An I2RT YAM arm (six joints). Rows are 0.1 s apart.
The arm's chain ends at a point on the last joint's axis. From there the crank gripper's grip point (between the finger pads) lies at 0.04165 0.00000 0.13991 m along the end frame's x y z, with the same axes.
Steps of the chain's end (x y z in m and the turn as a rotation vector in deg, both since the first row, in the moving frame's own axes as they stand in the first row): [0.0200 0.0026 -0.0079 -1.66 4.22 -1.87]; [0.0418 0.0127 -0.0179 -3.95 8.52 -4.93]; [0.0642 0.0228 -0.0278 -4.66 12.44 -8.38]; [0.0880 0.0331 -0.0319 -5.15 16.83 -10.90]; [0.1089 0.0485 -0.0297 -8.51 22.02 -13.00]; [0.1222 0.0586 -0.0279 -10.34 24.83 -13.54]
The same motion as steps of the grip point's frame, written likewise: [0.0302 0.0051 -0.0114 -1.66 4.22 -1.87]; [0.0623 0.0176 -0.0258 -3.95 8.52 -4.93]; [0.0936 0.0254 -0.0402 -4.66 12.44 -8.38]; [0.1269 0.0332 -0.0500 -5.15 16.83 -10.90]; [0.1590 0.0523 -0.0561 -8.51 22.02 -13.00]; [0.1780 0.0647 -0.0593 -10.34 24.83 -13.54]
